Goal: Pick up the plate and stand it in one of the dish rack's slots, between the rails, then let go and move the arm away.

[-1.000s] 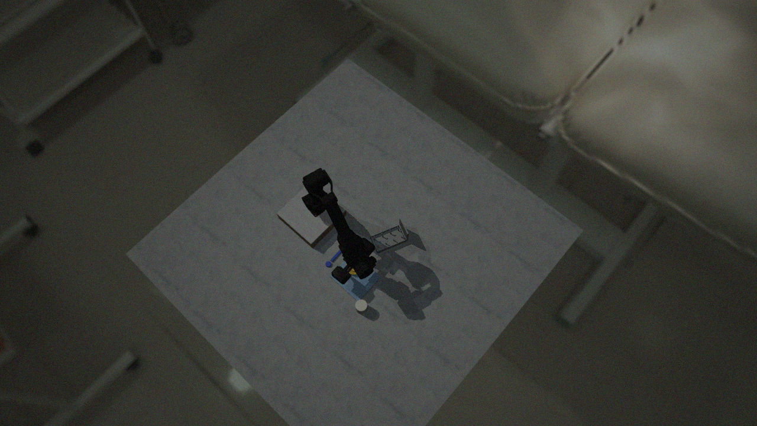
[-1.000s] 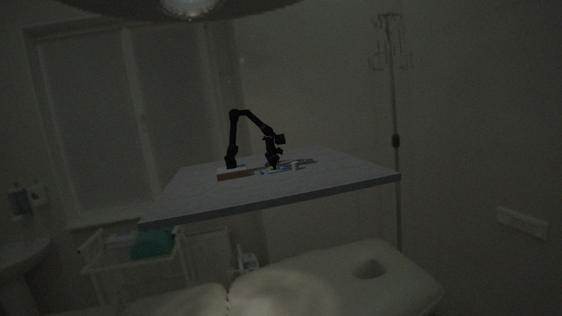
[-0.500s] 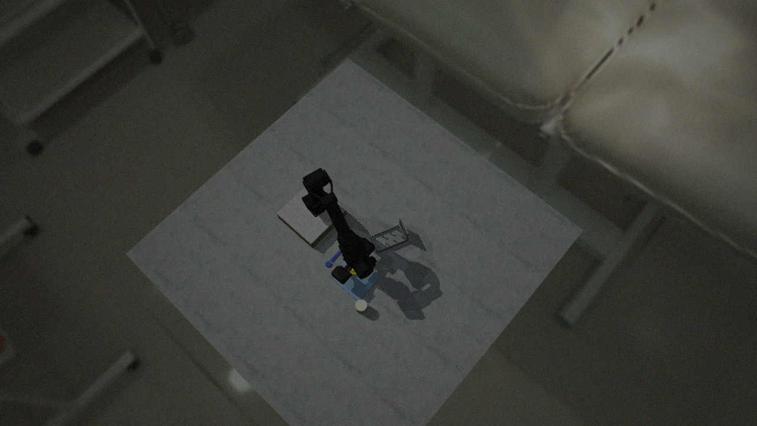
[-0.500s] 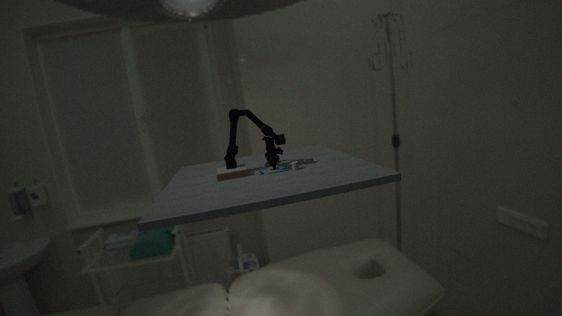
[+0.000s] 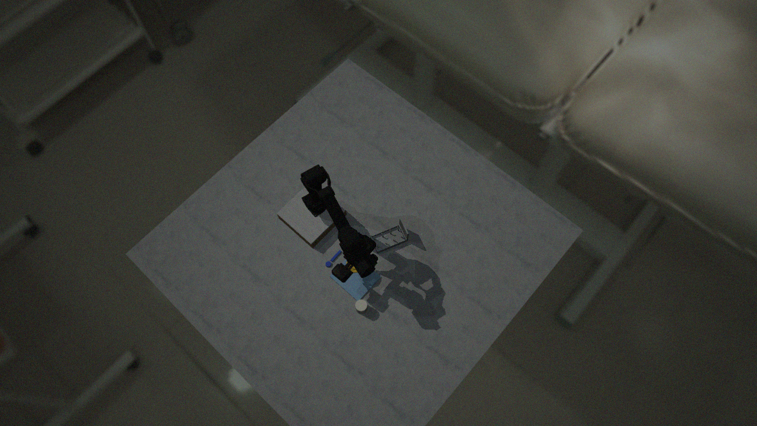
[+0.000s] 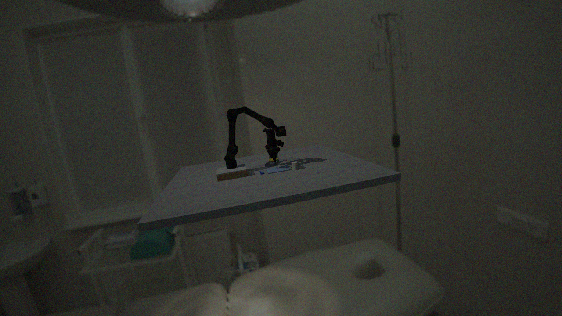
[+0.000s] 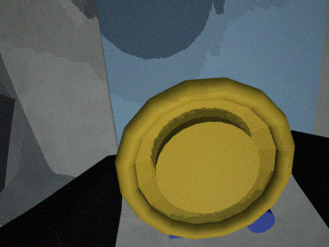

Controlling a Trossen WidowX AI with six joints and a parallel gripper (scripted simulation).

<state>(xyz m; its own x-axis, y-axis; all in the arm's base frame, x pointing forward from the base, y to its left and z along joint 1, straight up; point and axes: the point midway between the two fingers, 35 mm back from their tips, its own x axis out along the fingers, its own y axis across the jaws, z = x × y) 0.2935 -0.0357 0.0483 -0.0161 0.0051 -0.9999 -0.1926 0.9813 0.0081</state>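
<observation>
The grey dish rack lies 2 cm behind my gripper tip, 18 cm to the left of it and 4 cm below it. From my gripper tip the other things lie so: small white cup: 13 cm ahead, 8 cm to the right, 4 cm below; then light blue mat: 2 cm ahead, 2 cm to the right, 6 cm below; then yellow plate: 1 cm above.
</observation>
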